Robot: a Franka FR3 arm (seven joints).
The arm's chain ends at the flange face. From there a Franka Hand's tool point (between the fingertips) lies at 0.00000 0.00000 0.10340 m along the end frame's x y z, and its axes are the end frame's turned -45 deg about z.
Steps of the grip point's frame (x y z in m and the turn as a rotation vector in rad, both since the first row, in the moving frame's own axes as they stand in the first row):
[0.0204, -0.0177, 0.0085, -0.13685, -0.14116, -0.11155]
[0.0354, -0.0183, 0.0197, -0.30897, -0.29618, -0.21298]
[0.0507, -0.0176, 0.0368, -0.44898, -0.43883, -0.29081]
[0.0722, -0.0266, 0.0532, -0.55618, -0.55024, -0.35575]
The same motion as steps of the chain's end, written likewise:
[0.0011, -0.0471, 0.0105, -0.19658, -0.00305, -0.11155]
[0.0066, -0.0805, 0.0290, -0.42791, 0.00904, -0.21298]
[0.0137, -0.1080, 0.0564, -0.62778, 0.00718, -0.29081]
[0.0183, -0.1411, 0.0829, -0.78236, 0.00420, -0.35575]

